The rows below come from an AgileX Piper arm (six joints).
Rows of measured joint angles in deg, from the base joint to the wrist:
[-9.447 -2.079 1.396 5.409 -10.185 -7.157]
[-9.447 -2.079 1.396 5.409 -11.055 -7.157]
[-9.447 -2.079 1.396 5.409 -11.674 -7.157]
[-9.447 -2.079 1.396 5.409 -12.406 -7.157]
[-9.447 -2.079 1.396 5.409 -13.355 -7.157]
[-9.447 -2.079 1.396 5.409 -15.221 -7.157]
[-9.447 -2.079 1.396 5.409 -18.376 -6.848]
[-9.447 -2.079 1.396 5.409 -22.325 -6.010]
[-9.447 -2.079 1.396 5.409 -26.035 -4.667]
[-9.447 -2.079 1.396 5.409 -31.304 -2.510]
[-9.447 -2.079 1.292 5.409 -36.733 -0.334]
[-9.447 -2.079 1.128 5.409 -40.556 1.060]
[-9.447 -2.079 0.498 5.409 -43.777 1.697]
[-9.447 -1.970 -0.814 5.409 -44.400 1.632]
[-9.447 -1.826 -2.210 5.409 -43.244 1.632]
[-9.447 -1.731 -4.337 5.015 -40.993 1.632]
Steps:
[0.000 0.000 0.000 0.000 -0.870 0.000]
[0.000 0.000 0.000 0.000 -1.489 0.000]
[0.000 0.000 0.000 0.000 -2.221 0.000]
[0.000 0.000 0.000 0.000 -3.170 0.000]
[0.000 0.000 0.000 0.000 -5.036 0.000]
[0.000 0.000 0.000 0.000 -8.191 0.309]
[0.000 0.000 0.000 0.000 -12.140 1.147]
[0.000 0.000 0.000 0.000 -15.850 2.490]
[0.000 0.000 0.000 0.000 -21.119 4.647]
[0.000 0.000 -0.104 0.000 -26.548 6.823]
[0.000 0.000 -0.268 0.000 -30.371 8.217]
[0.000 0.000 -0.898 0.000 -33.592 8.854]
[0.000 0.109 -2.210 0.000 -34.215 8.789]
[0.000 0.253 -3.606 0.000 -33.059 8.789]
[0.000 0.348 -5.733 -0.394 -30.808 8.789]

